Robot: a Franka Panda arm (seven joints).
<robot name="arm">
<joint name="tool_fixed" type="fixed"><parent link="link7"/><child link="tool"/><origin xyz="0 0 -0.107" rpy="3.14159 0 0"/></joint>
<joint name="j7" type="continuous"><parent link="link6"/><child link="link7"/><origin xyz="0.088 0 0" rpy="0 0 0"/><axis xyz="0 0 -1"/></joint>
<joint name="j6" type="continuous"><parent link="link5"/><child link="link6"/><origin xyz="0 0 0" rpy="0 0 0"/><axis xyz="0 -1 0"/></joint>
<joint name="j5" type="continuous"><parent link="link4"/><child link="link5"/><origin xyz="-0.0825 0 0.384" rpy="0 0 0"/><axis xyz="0 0 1"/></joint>
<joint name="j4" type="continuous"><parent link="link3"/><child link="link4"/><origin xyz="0.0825 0 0" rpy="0 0 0"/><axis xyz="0 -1 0"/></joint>
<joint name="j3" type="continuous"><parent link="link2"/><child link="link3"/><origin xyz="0 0 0.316" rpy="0 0 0"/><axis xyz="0 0 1"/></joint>
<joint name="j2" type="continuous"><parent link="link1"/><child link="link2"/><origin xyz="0 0 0" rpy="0 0 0"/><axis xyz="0 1 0"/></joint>
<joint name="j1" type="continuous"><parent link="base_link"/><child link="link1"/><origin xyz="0 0 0.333" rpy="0 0 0"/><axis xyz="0 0 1"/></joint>
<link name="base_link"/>
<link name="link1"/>
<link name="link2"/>
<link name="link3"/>
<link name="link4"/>
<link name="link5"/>
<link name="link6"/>
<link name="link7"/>
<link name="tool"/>
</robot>
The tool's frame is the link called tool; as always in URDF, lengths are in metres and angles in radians. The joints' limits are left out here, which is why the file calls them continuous.
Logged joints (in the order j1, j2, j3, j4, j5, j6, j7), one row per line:
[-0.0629, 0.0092, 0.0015, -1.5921, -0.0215, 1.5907, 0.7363]
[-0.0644, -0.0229, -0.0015, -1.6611, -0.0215, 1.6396, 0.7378]
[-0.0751, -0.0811, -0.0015, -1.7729, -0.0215, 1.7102, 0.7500]
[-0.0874, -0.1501, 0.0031, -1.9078, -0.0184, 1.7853, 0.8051]
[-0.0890, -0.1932, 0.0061, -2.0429, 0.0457, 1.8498, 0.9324]
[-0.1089, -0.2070, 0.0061, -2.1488, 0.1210, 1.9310, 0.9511]
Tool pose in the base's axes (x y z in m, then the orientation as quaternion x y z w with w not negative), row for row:
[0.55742, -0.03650, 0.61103, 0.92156, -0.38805, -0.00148, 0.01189]
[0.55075, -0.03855, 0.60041, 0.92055, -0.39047, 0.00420, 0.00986]
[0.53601, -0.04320, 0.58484, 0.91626, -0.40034, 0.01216, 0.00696]
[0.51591, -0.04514, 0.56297, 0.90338, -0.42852, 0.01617, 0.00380]
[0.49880, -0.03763, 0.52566, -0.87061, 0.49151, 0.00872, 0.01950]
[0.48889, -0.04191, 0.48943, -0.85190, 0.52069, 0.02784, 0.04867]
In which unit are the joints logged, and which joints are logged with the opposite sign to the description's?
The joints are logged in radians. Opposite sign: none.
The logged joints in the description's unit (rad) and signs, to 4 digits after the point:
[-0.0629, 0.0092, 0.0015, -1.5921, -0.0215, 1.5907, 0.7363]
[-0.0644, -0.0229, -0.0015, -1.6611, -0.0215, 1.6396, 0.7378]
[-0.0751, -0.0811, -0.0015, -1.7729, -0.0215, 1.7102, 0.7500]
[-0.0874, -0.1501, 0.0031, -1.9078, -0.0184, 1.7853, 0.8051]
[-0.0890, -0.1932, 0.0061, -2.0429, 0.0457, 1.8498, 0.9324]
[-0.1089, -0.2070, 0.0061, -2.1488, 0.1210, 1.9310, 0.9511]

